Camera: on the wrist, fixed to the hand. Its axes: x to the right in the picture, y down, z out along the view.
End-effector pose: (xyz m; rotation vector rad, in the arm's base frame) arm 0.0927 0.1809 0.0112 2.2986 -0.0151 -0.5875
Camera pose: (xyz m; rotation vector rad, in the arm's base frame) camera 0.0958 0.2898 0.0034 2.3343 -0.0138 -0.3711
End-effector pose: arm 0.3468 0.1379 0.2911 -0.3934 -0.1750 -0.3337
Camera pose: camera 0.3118 0.0416 0.2533 -0.3648 -0.0076 -0.2999
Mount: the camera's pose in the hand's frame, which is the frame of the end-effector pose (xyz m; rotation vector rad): -0.0140 -0.0830 -0.0696 0.0052 0.1592 0.0641
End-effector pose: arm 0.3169 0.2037 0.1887 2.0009 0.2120 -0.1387
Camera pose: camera 0.2859 0.3000 0.1475 2.0227 0.2489 0.0613
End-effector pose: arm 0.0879 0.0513 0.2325 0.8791 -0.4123 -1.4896
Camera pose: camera 0.0806 0.0938 0.1321 0.9724 -0.3239 -1.3497
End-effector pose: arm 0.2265 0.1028 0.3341 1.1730 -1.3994 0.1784
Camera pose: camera 0.3276 0.1203 0.2966 1.0946 -1.2974 0.3142
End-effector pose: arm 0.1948 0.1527 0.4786 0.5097 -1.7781 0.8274
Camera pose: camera 0.3011 0.1481 0.5035 0.3810 -1.6531 0.8926
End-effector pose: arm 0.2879 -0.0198 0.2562 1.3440 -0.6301 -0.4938
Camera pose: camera 0.3267 0.0265 0.1652 1.3490 -0.5416 -0.3299
